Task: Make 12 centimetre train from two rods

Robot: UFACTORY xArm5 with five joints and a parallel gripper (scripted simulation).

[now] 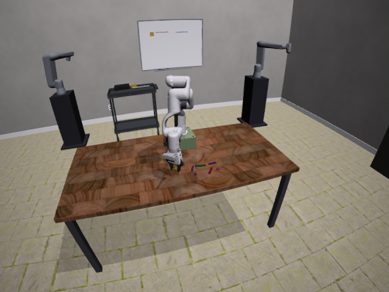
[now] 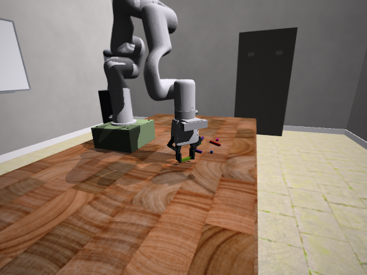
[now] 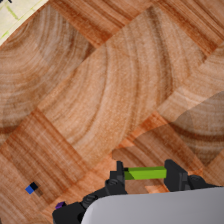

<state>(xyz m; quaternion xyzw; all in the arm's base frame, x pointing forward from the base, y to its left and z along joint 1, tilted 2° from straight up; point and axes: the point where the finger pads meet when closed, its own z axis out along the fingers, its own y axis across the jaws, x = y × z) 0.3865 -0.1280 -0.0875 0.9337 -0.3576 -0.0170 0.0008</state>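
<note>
Right now the red rod is 250 mm to the left of my hand, 70 mm ahead of it and 30 mm below it. The rest, counted from my hand: green rod (200 mm to the left, 30 mm below, 20 mm behind); then small blue rod (130 mm to the left, 70 mm ahead, 30 mm below); then lime rod (20 mm below).
</note>
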